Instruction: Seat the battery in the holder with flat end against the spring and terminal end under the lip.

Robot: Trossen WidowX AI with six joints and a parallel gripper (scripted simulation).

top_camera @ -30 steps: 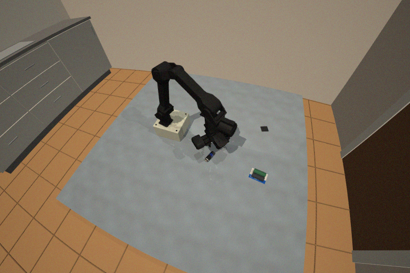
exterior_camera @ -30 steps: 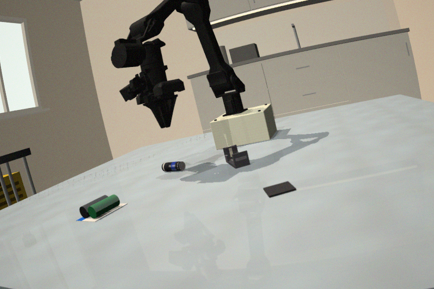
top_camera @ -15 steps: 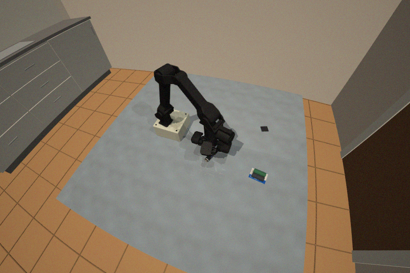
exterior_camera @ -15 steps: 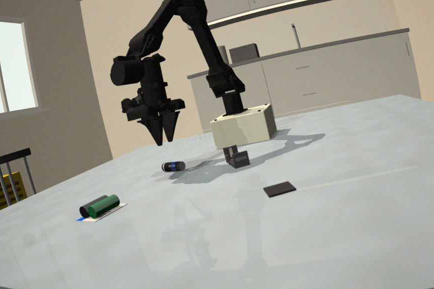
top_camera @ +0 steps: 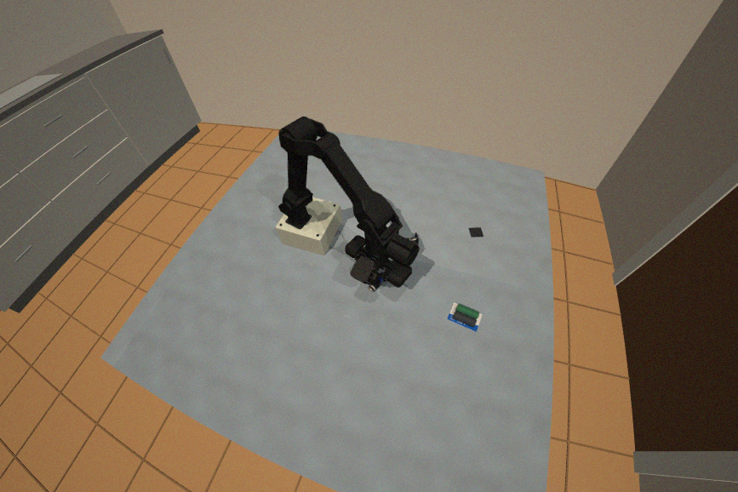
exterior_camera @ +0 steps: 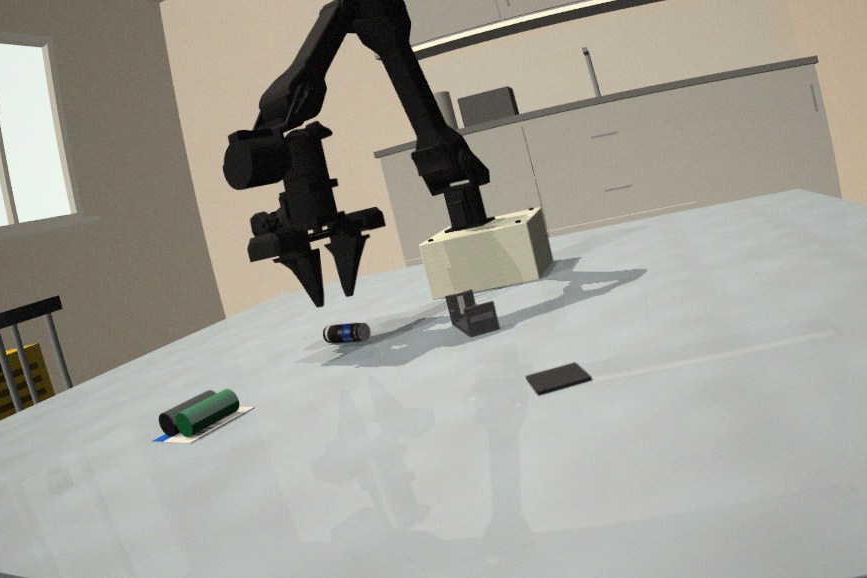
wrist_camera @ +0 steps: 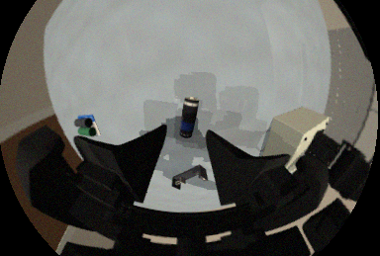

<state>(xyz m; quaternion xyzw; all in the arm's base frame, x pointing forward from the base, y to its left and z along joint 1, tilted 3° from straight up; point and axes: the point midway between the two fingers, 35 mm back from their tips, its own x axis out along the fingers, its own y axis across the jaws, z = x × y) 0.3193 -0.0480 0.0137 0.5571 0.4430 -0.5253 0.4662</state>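
Right now the battery is 4 cm below my gripper tip. The rest, counted from my gripper tip: blister card 27 cm ahead, 4 cm below, 2 cm to the left.
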